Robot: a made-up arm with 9 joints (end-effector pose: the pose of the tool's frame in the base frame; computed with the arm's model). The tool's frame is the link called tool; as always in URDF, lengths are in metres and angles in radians.
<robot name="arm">
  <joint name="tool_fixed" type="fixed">
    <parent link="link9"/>
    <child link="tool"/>
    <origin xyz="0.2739 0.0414 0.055"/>
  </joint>
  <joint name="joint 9" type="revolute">
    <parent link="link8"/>
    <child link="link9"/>
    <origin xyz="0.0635 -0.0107 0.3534"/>
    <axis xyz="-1 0 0"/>
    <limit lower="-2.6" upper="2.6" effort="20" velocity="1.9"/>
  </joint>
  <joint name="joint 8" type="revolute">
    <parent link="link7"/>
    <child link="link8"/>
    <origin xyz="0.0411 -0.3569 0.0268"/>
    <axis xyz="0 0 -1"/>
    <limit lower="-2.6" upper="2.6" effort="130" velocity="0.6"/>
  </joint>
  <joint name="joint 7" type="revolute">
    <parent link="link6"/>
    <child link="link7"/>
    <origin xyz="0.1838 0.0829 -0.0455"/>
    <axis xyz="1 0 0"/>
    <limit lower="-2.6" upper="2.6" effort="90" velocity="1.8"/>
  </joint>
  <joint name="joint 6" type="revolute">
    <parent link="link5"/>
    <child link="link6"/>
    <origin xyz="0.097 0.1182 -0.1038"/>
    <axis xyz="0 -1 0"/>
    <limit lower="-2.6" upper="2.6" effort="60" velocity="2"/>
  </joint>
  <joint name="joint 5" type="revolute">
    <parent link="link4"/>
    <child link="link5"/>
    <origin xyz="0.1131 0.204 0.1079"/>
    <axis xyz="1 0 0"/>
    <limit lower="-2.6" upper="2.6" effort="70" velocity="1"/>
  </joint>
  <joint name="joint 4" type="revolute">
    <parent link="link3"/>
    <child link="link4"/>
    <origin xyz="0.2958 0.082 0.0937"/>
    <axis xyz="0 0 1"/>
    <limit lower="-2.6" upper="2.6" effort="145" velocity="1"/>
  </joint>
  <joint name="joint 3" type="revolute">
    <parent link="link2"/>
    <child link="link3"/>
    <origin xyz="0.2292 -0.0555 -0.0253"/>
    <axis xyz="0 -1 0"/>
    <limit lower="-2.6" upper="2.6" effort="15" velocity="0.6"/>
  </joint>
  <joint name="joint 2" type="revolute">
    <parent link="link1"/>
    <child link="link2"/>
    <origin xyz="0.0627 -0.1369 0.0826"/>
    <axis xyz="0 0 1"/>
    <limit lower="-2.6" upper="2.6" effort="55" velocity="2"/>
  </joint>
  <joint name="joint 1" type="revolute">
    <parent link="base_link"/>
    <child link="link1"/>
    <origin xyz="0 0 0.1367"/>
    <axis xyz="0 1 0"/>
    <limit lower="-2.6" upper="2.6" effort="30" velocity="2.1"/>
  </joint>
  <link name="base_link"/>
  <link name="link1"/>
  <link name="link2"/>
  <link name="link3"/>
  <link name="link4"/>
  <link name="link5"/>
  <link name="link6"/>
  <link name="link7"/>
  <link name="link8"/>
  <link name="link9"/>
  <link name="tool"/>
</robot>
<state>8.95 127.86 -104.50 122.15 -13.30 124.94 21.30 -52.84 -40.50</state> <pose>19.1 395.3 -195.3 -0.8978 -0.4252 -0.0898 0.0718</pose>
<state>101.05 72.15 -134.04 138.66 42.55 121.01 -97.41 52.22 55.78</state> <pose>-740.9 175.4 -698.4 0.3401 -0.5439 -0.7539 0.1416</pose>
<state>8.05 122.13 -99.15 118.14 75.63 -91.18 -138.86 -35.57 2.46</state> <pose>34.3 897.3 554.5 -0.8349 -0.0510 -0.1918 0.5135</pose>
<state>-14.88 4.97 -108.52 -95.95 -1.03 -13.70 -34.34 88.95 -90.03</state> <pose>1021.9 -577.5 -86.6 -0.6968 -0.2789 -0.3406 0.5662</pose>
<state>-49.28 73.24 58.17 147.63 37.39 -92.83 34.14 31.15 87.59</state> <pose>413.3 503.7 296.4 0.7387 0.2785 0.3377 0.5126</pose>
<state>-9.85 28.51 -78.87 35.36 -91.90 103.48 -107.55 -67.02 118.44</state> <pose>-178.6 297.9 -129.7 0.5085 0.6819 0.3170 0.4195</pose>
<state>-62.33 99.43 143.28 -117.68 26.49 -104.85 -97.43 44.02 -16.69</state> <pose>-152.1 -533.7 1497.4 0.3959 -0.2972 0.7671 0.4080</pose>
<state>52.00 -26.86 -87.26 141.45 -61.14 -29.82 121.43 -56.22 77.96</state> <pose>231.4 194.6 -333.0 0.8257 0.0911 0.0206 0.5563</pose>
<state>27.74 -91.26 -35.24 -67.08 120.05 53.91 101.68 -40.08 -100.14</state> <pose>-694.0 -964.1 68.5 -0.2754 -0.3876 0.6837 0.5536</pose>
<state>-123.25 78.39 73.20 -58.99 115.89 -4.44 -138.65 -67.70 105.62</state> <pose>-1061.0 -432.7 -284.1 0.2001 0.8169 0.3848 0.3802</pose>
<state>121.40 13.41 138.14 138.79 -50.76 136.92 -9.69 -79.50 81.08</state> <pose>149.3 -369.2 -199.7 -0.4538 0.7357 0.3884 0.3193</pose>
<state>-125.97 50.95 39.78 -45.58 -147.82 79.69 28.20 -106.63 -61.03</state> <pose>-432.6 432.0 2.8 -0.6244 0.0623 -0.3430 0.6990</pose>
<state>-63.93 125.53 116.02 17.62 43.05 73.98 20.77 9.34 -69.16</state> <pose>-192.5 -191.0 764.7 -0.3437 -0.4714 -0.4185 0.6961</pose>
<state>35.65 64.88 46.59 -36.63 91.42 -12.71 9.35 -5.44 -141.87</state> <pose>1085.6 643.2 341.3 -0.5808 -0.1911 0.0611 0.7889</pose>
